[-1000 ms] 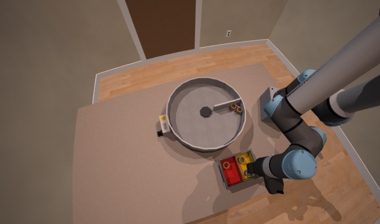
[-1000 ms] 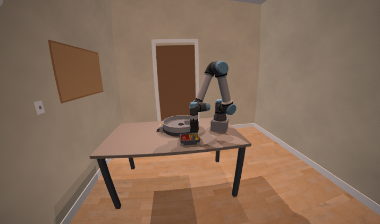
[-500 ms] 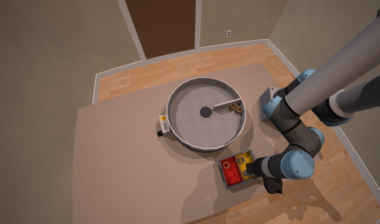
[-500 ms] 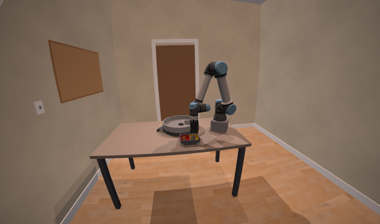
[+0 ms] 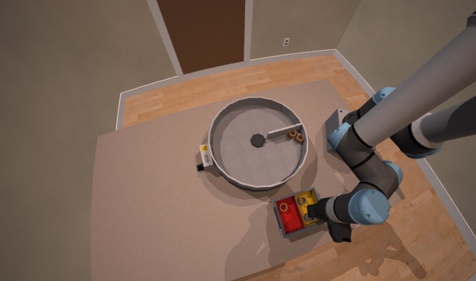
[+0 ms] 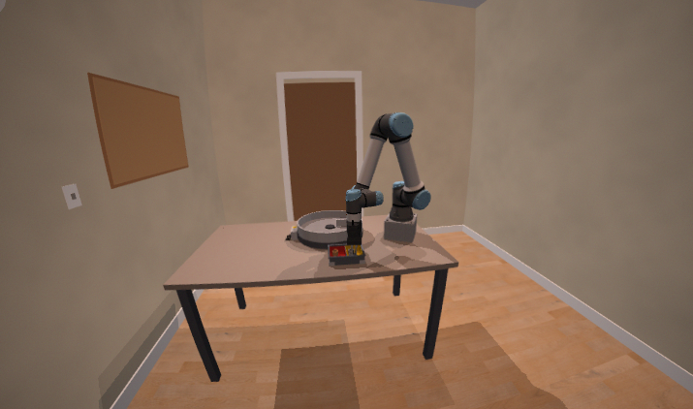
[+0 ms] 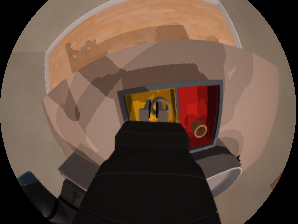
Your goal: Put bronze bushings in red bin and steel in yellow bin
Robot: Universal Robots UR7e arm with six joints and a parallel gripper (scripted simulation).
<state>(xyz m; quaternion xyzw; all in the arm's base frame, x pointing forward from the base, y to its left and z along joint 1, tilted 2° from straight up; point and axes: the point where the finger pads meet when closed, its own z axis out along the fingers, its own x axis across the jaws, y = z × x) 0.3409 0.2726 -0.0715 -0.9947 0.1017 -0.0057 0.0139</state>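
My gripper is now 4 cm to the left of the red bin, 4 cm short of it and 2 cm above it. From my hand the other things lie so: turntable 37 cm to the right, 11 cm ahead, 1 cm above.
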